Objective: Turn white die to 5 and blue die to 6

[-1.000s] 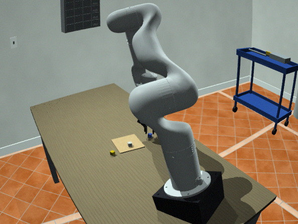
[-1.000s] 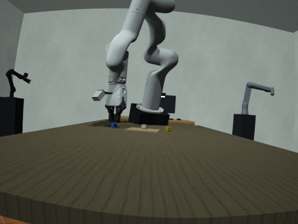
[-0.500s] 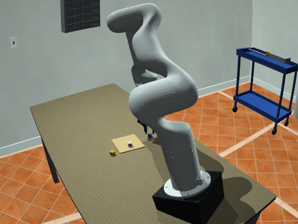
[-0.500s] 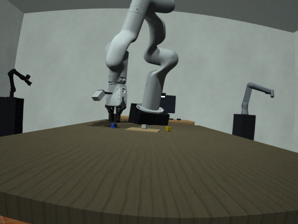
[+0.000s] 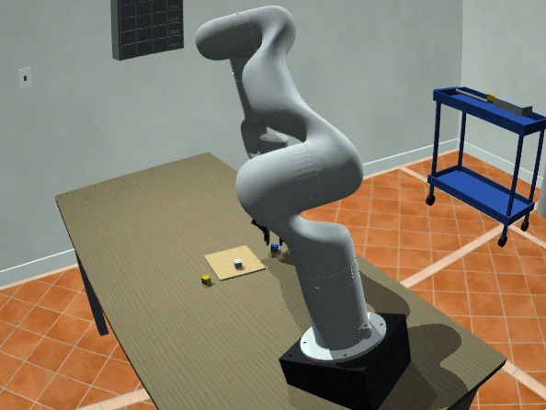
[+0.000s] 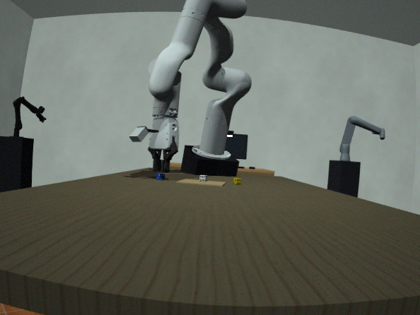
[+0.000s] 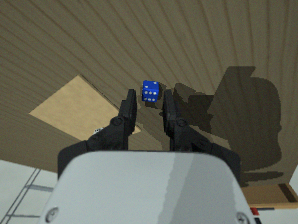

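The blue die is 4 cm below my hand. Round my hand: white die (14 cm to the left, 3 cm below); tan mat (3 cm ahead, 13 cm to the left, 4 cm below); yellow die (26 cm to the left, 4 cm below).
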